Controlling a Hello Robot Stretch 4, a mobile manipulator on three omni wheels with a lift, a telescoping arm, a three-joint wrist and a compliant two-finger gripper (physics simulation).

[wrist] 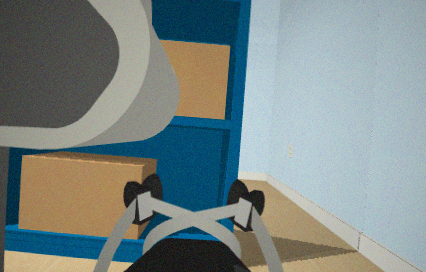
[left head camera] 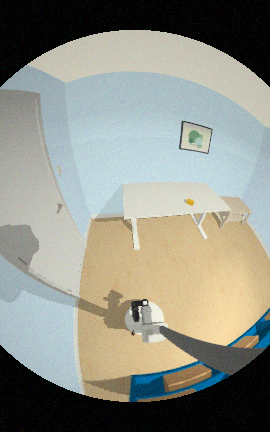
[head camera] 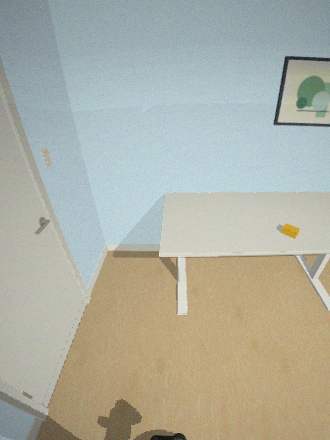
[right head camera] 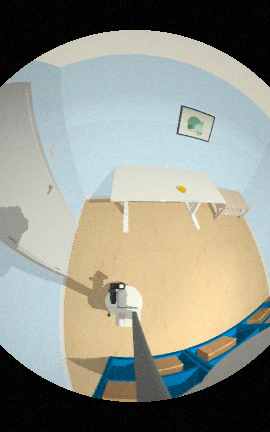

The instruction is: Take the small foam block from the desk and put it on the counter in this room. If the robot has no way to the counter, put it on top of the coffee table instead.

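Frame: origin at the robot's base, x back, y right, z up, level; centimetres.
Where they show: gripper, fingertip midpoint: (wrist: 195, 193) (left head camera: 138, 335) (right head camera: 113, 317).
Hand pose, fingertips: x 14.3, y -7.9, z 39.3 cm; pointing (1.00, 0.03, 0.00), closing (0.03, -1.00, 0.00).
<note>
After its pixels a point has its place.
The small orange-yellow foam block (head camera: 290, 230) @[x -112.2, y 69.2, z 73.6 cm] (left head camera: 190, 202) @[x -111.5, y 69.8, z 72.5 cm] (right head camera: 182, 189) @[x -111.4, y 70.2, z 73.0 cm] lies on the white desk (head camera: 215, 225) @[x -123.8, y 23.5, z 69.3 cm] (left head camera: 155, 200) @[x -122.4, y 26.8, z 69.3 cm] (right head camera: 145, 185) @[x -120.6, y 26.6, z 69.3 cm], right of the middle of its top. The desk stands against the blue wall. A low beige table (left head camera: 237, 205) @[x -136.7, y 223.1, z 42.3 cm] (right head camera: 232, 196) @[x -146.1, y 219.6, z 42.3 cm], which looks like the coffee table, stands just right of the desk. A counter does not show in these views. My gripper (wrist: 195, 193) @[x 14.3, y -7.9, z 39.3 cm] is open, with its two dark fingertips apart and no object between them. It is far from the desk and points toward blue shelving in the wrist view.
The blue shelf unit (left head camera: 142, 376) @[x 85.3, y -8.5, z 4.1 cm] (right head camera: 120, 359) @[x 85.7, y -6.6, z 4.1 cm] (wrist: 241, 75) @[x 84.4, y -19.4, z 66.6 cm] holds brown boxes (right head camera: 217, 348) (wrist: 80, 195) near the robot's base. A pale door (head camera: 30, 280) @[x -72.7, y -81.3, z 69.4 cm] (left head camera: 20, 150) @[x -79.0, y -81.3, z 156.6 cm] (right head camera: 15, 145) @[x -81.0, y -81.3, z 149.3 cm] is on the left. A framed picture (head camera: 312, 92) @[x -173.9, y 94.4, z 148.4 cm] hangs above the desk.
</note>
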